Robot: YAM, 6 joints.
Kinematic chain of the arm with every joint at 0, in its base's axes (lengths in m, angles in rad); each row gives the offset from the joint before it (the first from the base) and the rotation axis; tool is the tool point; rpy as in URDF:
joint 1: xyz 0 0 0.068 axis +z
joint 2: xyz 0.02 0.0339 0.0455 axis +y
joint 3: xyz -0.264 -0.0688 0 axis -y
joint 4: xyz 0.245 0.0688 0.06 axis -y
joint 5: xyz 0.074 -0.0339 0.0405 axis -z
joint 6: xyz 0.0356 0 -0.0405 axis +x
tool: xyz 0 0 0 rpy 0 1.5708 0
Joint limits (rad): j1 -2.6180..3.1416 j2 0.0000..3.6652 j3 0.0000..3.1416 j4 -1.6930..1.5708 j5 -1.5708..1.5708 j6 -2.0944..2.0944
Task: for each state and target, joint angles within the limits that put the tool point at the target. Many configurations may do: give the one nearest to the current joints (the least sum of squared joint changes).
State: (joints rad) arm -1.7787 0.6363 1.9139 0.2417 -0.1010 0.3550
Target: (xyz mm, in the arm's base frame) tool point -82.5 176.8 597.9
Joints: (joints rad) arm -1.1373 0.4851 1.7782 0.1960 0.0168 0.3550
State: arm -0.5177 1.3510 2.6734 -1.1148 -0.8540 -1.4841
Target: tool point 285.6 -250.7 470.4
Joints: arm -0.7882 1.9187 2.4002 -1.1094 -0.8086 -1.4841
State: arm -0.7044 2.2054 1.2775 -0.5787 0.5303 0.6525
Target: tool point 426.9 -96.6 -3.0
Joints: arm -0.1857 2.5031 1.5245 -0.4127 0.4702 0.6525
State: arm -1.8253 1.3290 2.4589 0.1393 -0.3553 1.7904
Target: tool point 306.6 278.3 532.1
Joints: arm -2.3630 0.4917 2.4771 0.0525 -0.5041 1.7904
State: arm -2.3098 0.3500 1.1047 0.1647 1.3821 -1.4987
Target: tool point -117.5 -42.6 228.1
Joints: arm -2.5096 0.5141 0.2945 -0.0376 1.3929 -1.4987
